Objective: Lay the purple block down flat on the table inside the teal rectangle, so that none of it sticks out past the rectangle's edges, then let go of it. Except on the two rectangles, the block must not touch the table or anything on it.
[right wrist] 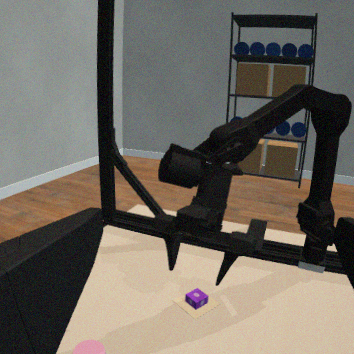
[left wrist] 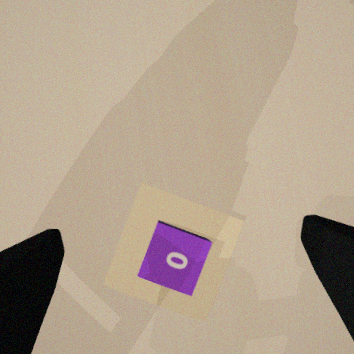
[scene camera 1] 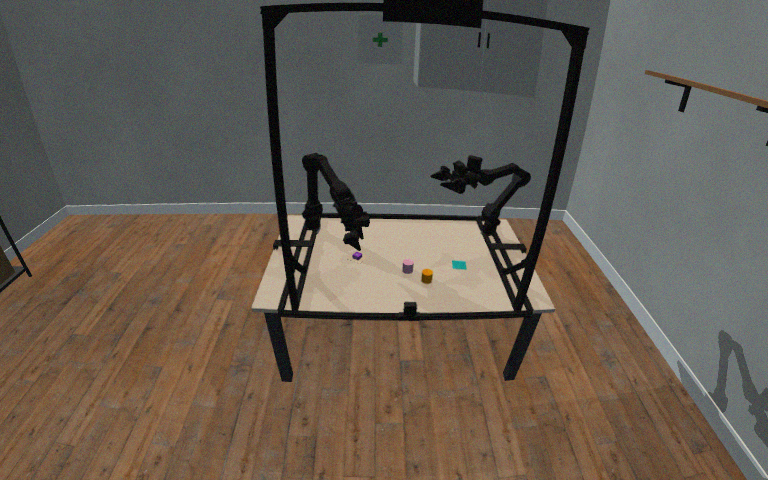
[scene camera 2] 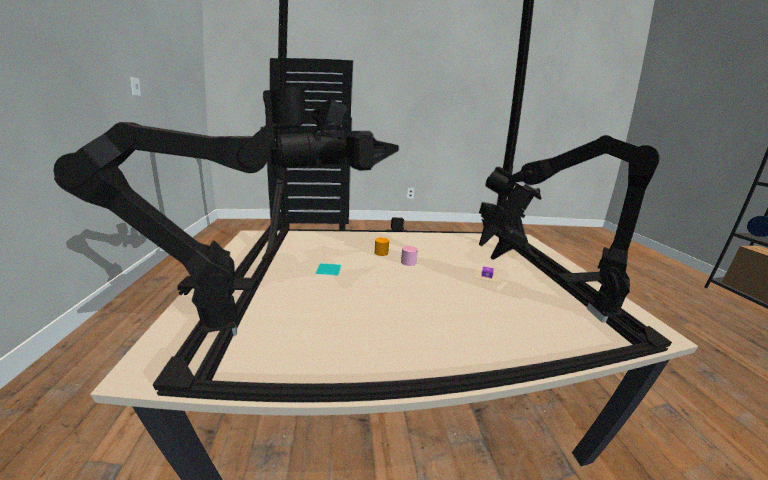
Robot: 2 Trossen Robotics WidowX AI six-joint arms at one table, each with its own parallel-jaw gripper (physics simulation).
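Observation:
The purple block is a small cube with a white 0 on top. It lies flat on a pale rectangle on the table. My left gripper is open and empty. It hangs a little above the block, pointing down, with one finger on each side of it. The teal rectangle lies far across the table with nothing on it. My right gripper is open and empty, held level high above the table.
A pink cylinder and an orange cylinder stand between the block and the teal rectangle. A black frame surrounds the table. A small black camera sits at its front edge.

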